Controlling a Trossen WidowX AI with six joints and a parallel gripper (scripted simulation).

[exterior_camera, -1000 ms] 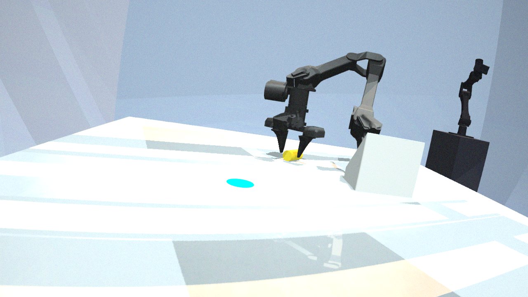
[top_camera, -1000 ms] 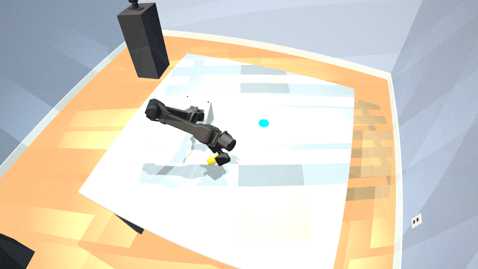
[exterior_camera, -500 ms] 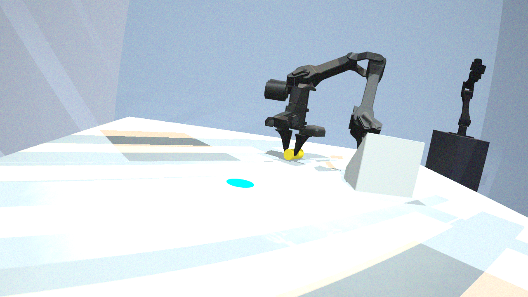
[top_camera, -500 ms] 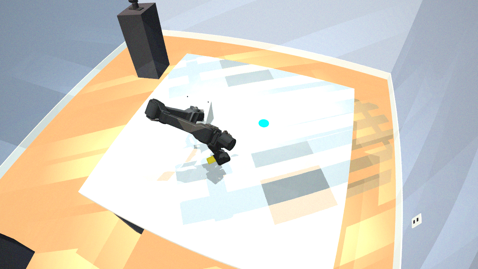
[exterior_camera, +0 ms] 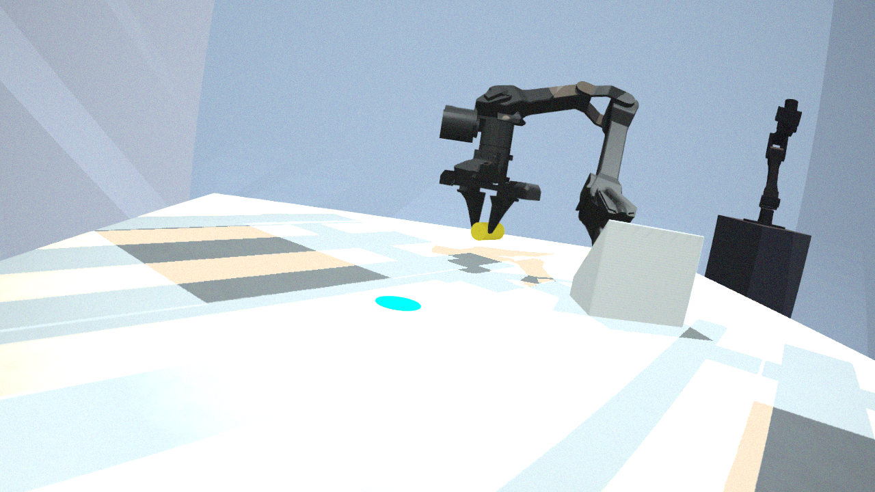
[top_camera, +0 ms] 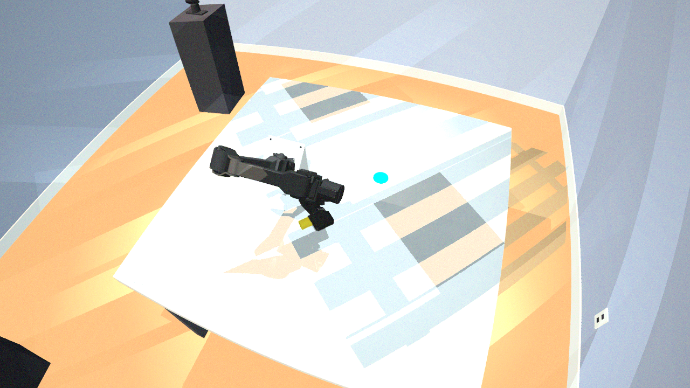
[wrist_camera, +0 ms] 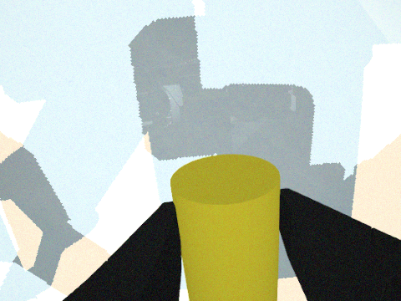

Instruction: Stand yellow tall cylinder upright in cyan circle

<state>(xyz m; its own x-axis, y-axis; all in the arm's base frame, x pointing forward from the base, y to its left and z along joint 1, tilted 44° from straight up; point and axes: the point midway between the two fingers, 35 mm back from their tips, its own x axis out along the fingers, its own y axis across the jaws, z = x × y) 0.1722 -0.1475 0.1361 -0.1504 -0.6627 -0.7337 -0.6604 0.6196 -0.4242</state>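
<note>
Now: gripper tip 280 mm to the right of the cyan circle, 180 mm short of it and 60 mm above it. Round my gripper tip: yellow tall cylinder (20 mm behind, 10 mm to the right).
</note>
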